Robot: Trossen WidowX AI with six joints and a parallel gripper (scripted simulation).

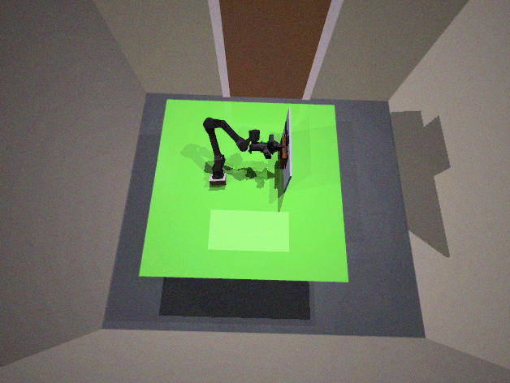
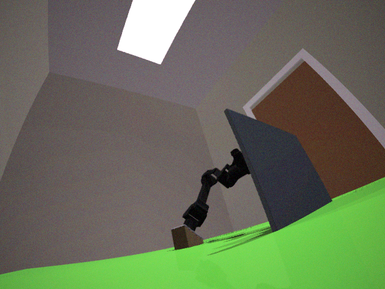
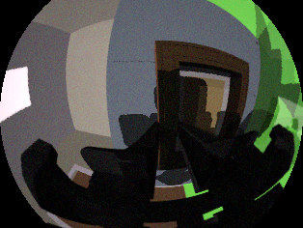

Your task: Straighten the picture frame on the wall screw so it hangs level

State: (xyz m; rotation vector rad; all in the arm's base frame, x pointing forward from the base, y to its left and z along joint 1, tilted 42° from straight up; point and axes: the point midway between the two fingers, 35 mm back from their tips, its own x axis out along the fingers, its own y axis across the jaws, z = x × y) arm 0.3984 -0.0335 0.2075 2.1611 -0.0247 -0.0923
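Right now my gripper tip is 10 mm short of the brown picture frame, 10 mm to the left of it and 50 mm above it. Also, from my gripper tip: grey wall panel 20 mm ahead, 10 mm to the left, 70 mm below.
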